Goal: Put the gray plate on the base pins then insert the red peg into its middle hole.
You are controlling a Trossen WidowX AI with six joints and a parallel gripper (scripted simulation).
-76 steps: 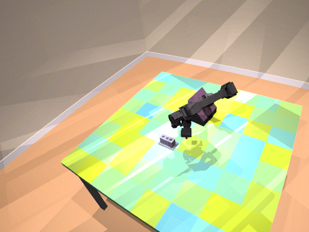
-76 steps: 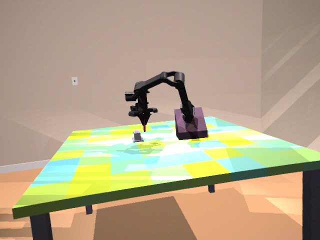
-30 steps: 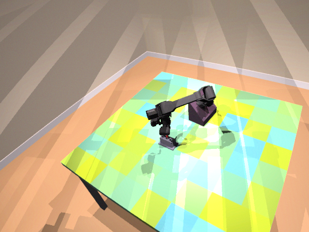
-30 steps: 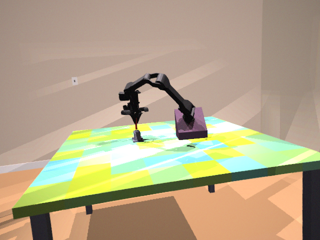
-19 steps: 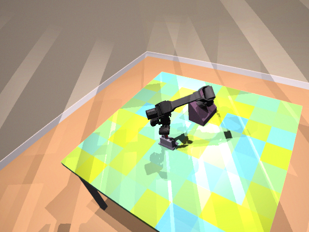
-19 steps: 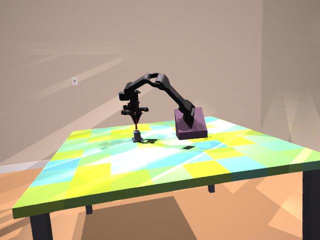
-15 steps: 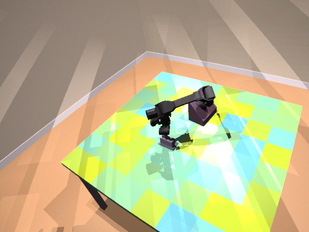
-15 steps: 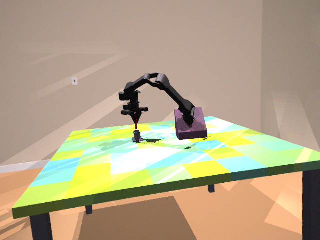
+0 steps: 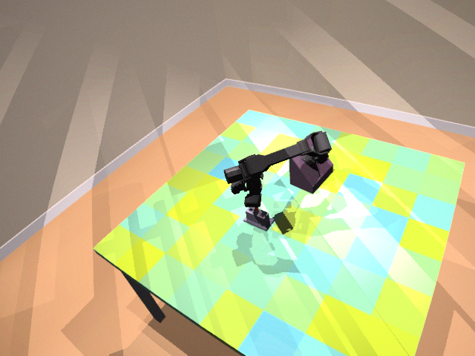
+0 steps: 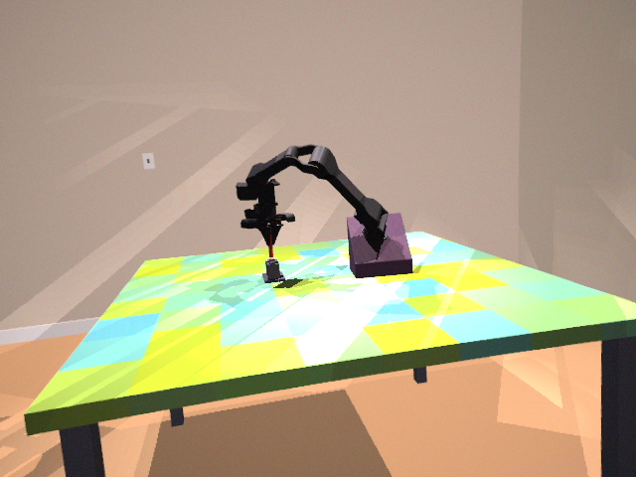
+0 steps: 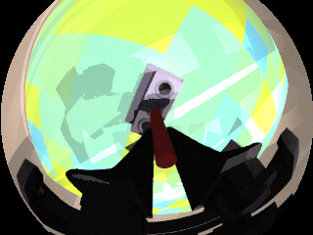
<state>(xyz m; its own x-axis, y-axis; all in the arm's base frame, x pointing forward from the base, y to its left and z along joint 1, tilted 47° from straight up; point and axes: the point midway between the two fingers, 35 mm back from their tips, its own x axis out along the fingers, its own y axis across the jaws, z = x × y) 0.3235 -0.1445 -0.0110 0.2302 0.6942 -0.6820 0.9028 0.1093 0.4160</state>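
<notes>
Now: gripper tip right at the red peg. Also, from my gripper tip: dark base (11 cm below); then gray plate (7 cm below).
</notes>
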